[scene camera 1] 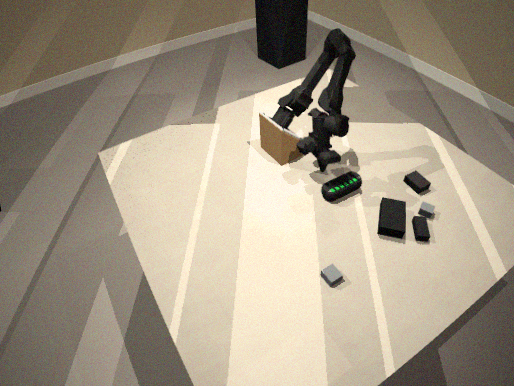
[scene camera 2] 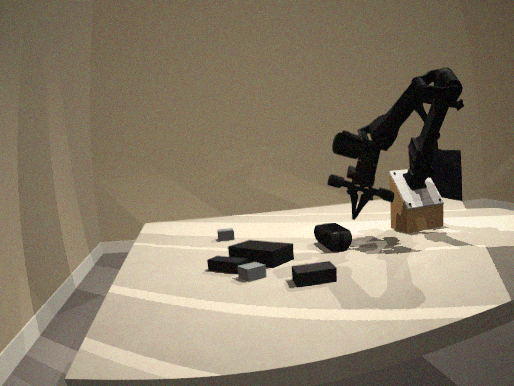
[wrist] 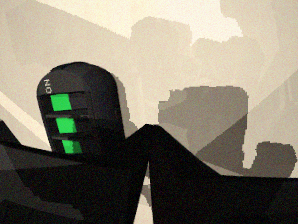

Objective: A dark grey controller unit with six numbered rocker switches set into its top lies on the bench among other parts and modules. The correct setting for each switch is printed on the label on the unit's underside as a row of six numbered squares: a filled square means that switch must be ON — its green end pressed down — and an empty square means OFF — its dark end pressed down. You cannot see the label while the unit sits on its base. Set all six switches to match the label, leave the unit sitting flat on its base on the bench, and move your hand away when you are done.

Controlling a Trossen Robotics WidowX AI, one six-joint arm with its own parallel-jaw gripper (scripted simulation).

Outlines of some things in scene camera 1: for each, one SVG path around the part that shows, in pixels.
My gripper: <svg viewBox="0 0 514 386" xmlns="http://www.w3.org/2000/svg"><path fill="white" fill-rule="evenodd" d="M312 131L309 132L309 136L300 140L296 145L304 155L311 152L317 158L321 172L324 172L327 164L341 161L341 155L334 149L329 149L332 148L330 144L331 134L326 132L315 133Z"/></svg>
A dark box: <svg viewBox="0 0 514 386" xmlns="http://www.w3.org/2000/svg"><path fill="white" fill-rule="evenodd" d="M382 197L377 234L397 239L402 238L406 227L406 202Z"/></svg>
